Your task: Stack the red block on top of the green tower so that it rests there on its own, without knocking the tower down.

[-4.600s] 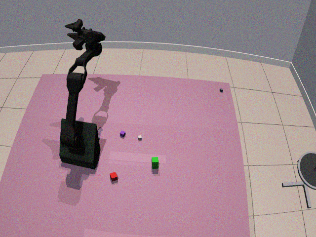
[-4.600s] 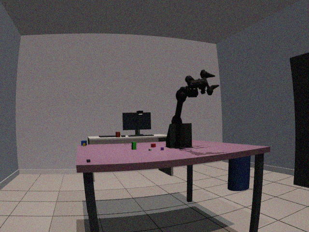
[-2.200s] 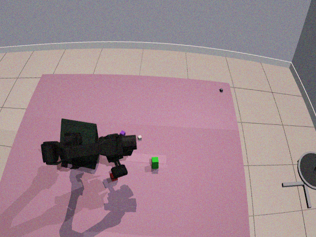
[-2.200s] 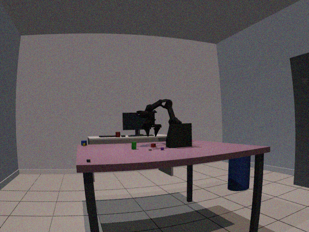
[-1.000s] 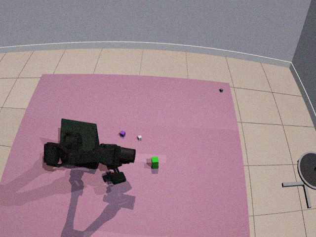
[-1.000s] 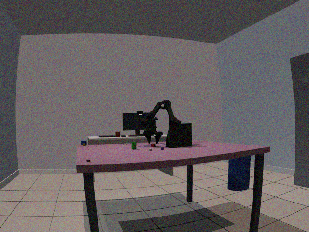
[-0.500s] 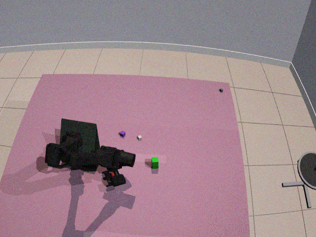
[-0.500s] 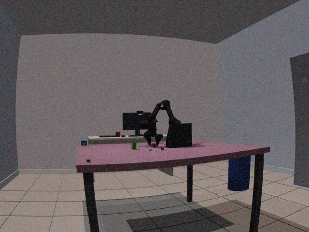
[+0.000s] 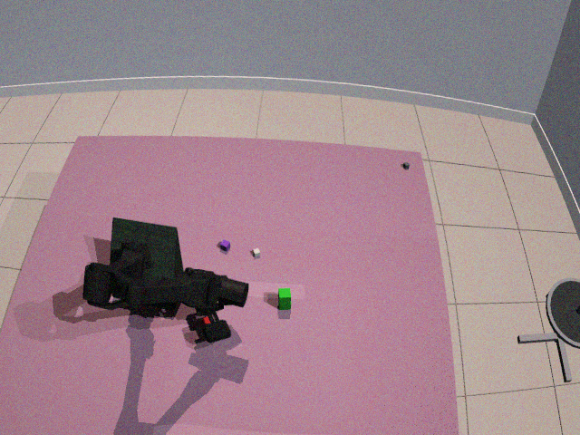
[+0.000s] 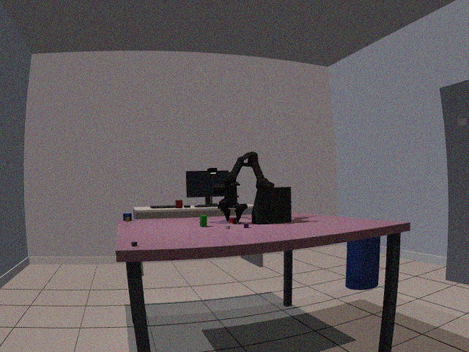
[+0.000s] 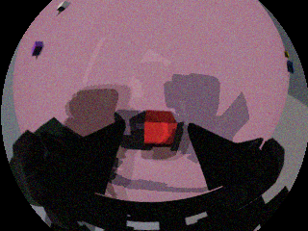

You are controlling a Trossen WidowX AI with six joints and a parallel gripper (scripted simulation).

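My gripper tip is now 1 cm below the red block. From my gripper tip the other things lie so: small purple cube: 5 cm ahead, 27 cm to the left; then small white cube: 13 cm ahead, 24 cm to the left; then small dark object: 66 cm ahead, 60 cm to the left.
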